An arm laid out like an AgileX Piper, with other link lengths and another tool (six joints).
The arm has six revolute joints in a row. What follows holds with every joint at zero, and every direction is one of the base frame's.
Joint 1 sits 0.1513 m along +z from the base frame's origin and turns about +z.
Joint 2 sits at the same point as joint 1 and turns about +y.
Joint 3 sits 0.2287 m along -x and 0.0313 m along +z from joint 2 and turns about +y.
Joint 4 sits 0.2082 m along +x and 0.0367 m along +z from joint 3 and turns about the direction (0.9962, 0, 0.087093).
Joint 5 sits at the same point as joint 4 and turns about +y.
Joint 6 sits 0.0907 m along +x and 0.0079 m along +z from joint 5 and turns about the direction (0.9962, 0, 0.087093).
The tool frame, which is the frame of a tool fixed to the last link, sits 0.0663 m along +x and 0.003 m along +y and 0.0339 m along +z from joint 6; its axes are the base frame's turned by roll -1.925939, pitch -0.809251 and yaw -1.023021 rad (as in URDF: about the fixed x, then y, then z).
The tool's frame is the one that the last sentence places.
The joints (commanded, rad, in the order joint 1, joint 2, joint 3, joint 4, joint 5, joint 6), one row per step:
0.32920, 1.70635, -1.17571, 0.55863, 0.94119, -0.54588
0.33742, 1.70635, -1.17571, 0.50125, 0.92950, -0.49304
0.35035, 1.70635, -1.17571, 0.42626, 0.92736, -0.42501
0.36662, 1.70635, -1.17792, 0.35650, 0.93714, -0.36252
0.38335, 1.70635, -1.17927, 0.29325, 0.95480, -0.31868
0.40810, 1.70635, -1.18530, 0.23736, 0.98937, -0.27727
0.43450, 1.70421, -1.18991, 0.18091, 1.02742, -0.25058
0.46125, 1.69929, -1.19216, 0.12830, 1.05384, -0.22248
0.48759, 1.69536, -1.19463, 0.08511, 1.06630, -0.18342
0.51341, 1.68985, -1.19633, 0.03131, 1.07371, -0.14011
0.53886, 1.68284, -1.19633, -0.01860, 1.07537, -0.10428
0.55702, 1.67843, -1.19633, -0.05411, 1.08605, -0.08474
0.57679, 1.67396, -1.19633, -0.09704, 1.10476, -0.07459
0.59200, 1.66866, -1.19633, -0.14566, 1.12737, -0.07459
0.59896, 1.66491, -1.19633, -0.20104, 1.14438, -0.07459
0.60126, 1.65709, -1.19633, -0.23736, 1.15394, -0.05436
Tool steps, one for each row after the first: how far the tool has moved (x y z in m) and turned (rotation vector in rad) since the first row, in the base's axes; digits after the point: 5 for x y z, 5 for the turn. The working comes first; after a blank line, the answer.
Tool pose at each row, in the base's axes (x y z in m, rotation vector in rad; the steps are taken from these numbers as rounded here):
0.28116, 0.17646, 0.17096, -2.57277, 0.01186, 0.48701
0.28254, 0.17213, 0.16721, -2.61313, 0.04638, 0.48088
0.28234, 0.16698, 0.16243, -2.66512, 0.08485, 0.48481
0.28057, 0.16318, 0.15861, -2.71439, 0.11276, 0.49668
0.27742, 0.15998, 0.15510, -2.76522, 0.11961, 0.51373
0.27166, 0.15922, 0.15268, -2.81347, 0.11522, 0.54763
0.26512, 0.15819, 0.15088, -2.86944, 0.09069, 0.57982
0.26020, 0.15740, 0.15036, -2.92110, 0.07115, 0.59273
0.25760, 0.15792, 0.15070, -2.95894, 0.07236, 0.58739
0.25665, 0.15719, 0.15170, -3.00454, 0.07666, 0.56409
0.25618, 0.15727, 0.15342, -3.04609, 0.07136, 0.53009
0.25465, 0.15670, 0.15429, -3.07983, 0.06090, 0.51706
0.25240, 0.15515, 0.15507, 3.07533, -0.03295, -0.49982
0.25091, 0.15157, 0.15627, 3.02696, 0.00259, -0.47341
0.25221, 0.14572, 0.15770, 2.97786, 0.02678, -0.43635
0.25410, 0.14111, 0.16060, 2.95719, 0.00990, -0.40298

0.00138, -0.00433, -0.00375, -0.04320, -0.00288, -0.01910
0.00118, -0.00948, -0.00853, -0.09999, 0.00048, -0.03620
-0.00059, -0.01328, -0.01235, -0.15384, 0.00752, -0.04421
-0.00374, -0.01648, -0.01586, -0.20659, 0.01382, -0.03645
-0.00950, -0.01724, -0.01828, -0.25756, 0.02934, -0.01817
-0.01604, -0.01827, -0.02008, -0.31290, 0.03878, 0.01379
-0.02096, -0.01906, -0.02060, -0.36209, 0.03706, 0.03735
-0.02356, -0.01854, -0.02026, -0.39805, 0.02916, 0.04162
-0.02451, -0.01927, -0.01926, -0.43930, 0.00978, 0.04168
-0.02498, -0.01919, -0.01754, -0.47407, -0.01699, 0.04509
-0.02651, -0.01976, -0.01667, -0.50371, -0.03039, 0.05456
-0.02876, -0.02131, -0.01589, -0.54408, -0.04514, 0.07711
-0.03025, -0.02489, -0.01469, -0.59173, -0.06269, 0.10568
-0.02895, -0.03074, -0.01326, -0.64275, -0.08570, 0.12625
-0.02706, -0.03535, -0.01036, -0.67054, -0.10245, 0.11498

